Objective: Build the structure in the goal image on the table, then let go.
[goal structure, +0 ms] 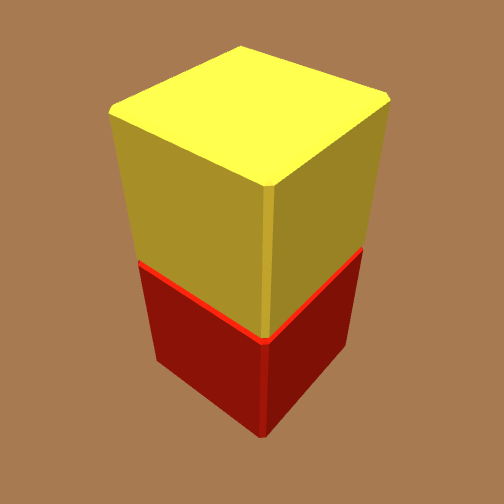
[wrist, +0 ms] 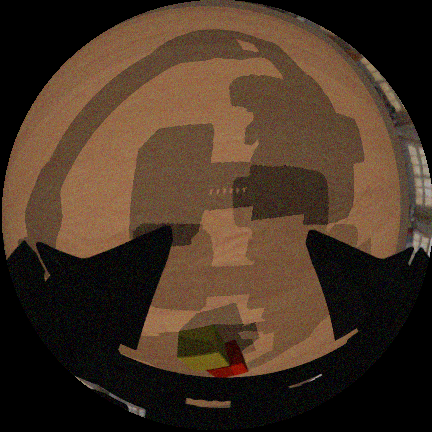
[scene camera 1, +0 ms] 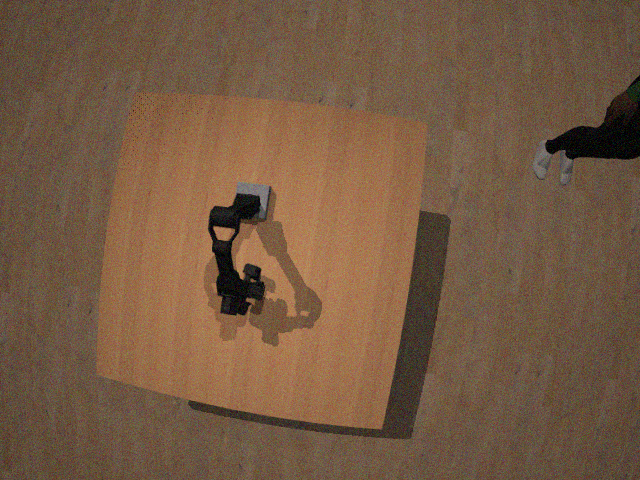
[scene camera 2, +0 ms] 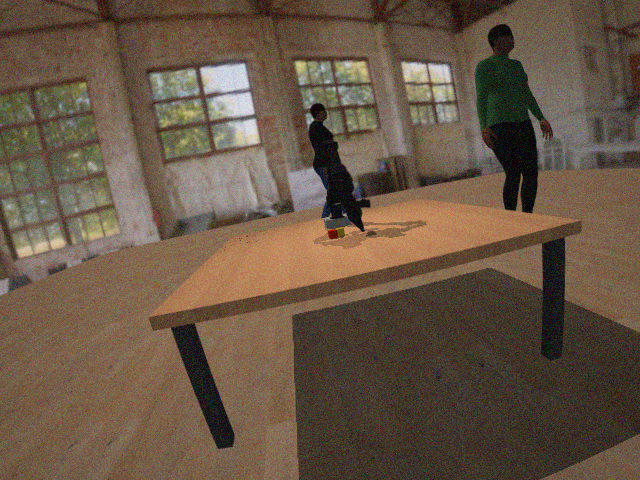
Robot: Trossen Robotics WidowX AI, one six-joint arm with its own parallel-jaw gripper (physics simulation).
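Pixels of known places: gripper, fingertip midpoint: (wrist: 243, 235) (scene camera 2: 363, 231); arm's base, origin of the base link: (scene camera 1: 250, 204) (scene camera 2: 337, 217).
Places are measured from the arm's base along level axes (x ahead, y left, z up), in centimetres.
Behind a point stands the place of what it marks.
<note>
A yellow block (scene camera 2: 340, 231) {x 28.9, y -9.5, z -2.2 cm} (wrist: 202, 347) {x 27.8, y -7.7, z -1.7 cm} and a red block (scene camera 2: 332, 234) {x 29.7, y -13.5, z -2.4 cm} (wrist: 239, 361) {x 29.6, y -11.2, z -1.2 cm} show close side by side, low in the wrist view and in front of the arm's grey base in scene camera 2. Whether they touch is too small to tell. Neither block can be made out in scene camera 1. My gripper (scene camera 2: 362, 228) {x 33.5, y -0.9, z -3.5 cm} (wrist: 243, 235) {x 33.5, y -0.9, z -3.5 cm} is open and empty, with its two black fingers wide apart, pointing down over the table (scene camera 1: 336, 206) {x 2.1, y 32.4, z -4.2 cm} (scene camera 2: 289, 263) {x 52.1, y -37.2, z -4.3 cm}. In the wrist view the blocks lie below the space between the fingertips, toward the palm.
The grey base plate (scene camera 1: 263, 191) {x -4.7, y 5.1, z 0.0 cm} (scene camera 2: 336, 223) {x 4.1, y -2.4, z -2.3 cm} of the arm stands on the table, left of its middle in scene camera 1. The black arm (scene camera 1: 223, 258) {x 19.2, y -2.1, z 34.0 cm} (scene camera 2: 338, 180) {x 31.5, y -7.2, z 19.3 cm} reaches out from it. Arm shadows fall across the tabletop. Two people stand beyond the table in scene camera 2.
</note>
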